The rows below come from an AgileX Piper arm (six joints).
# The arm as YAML. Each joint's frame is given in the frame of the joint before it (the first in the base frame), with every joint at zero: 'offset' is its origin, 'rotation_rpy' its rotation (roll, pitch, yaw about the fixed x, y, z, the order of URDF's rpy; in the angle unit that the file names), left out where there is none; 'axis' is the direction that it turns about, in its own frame. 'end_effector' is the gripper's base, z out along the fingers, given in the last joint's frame.
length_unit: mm
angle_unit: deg
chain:
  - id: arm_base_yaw
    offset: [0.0, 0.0, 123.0]
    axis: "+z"
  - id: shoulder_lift
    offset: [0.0, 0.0, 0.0]
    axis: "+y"
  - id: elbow
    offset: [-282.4, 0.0, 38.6]
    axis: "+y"
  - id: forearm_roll
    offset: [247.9, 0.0, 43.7]
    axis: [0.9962, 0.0, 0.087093]
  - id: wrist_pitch
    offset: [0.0, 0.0, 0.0]
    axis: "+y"
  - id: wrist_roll
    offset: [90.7, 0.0, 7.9]
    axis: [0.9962, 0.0, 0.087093]
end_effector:
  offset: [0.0, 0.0, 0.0]
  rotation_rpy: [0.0, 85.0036, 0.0]
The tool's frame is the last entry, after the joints.
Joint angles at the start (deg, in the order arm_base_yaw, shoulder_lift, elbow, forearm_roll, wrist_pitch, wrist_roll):
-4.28, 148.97, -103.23, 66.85, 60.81, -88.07
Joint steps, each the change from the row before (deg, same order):
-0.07, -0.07, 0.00, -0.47, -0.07, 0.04
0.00, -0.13, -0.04, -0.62, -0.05, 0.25
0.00, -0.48, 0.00, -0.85, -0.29, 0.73
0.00, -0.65, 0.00, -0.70, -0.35, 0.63
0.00, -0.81, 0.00, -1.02, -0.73, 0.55
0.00, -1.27, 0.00, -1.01, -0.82, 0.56
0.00, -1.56, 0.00, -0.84, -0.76, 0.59
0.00, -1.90, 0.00, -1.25, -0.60, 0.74
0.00, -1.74, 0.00, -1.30, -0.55, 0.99
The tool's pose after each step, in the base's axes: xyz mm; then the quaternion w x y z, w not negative. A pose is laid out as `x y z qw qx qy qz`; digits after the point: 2 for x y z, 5 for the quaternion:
483.36 36.23 35.90 0.26612 -0.32173 0.82965 0.37060
483.22 35.85 36.51 0.26378 -0.32427 0.83062 0.36789
483.56 35.13 39.52 0.26180 -0.32519 0.83322 0.36258
484.32 34.41 44.08 0.26231 -0.32624 0.83524 0.35656
485.46 33.17 49.47 0.26412 -0.32933 0.83799 0.34576
487.20 31.81 58.76 0.26970 -0.33333 0.83992 0.33270
489.11 30.56 70.78 0.27802 -0.33685 0.84084 0.31974
490.47 29.19 85.45 0.28613 -0.34285 0.84111 0.30515
491.24 27.83 98.80 0.29228 -0.34661 0.84223 0.29168

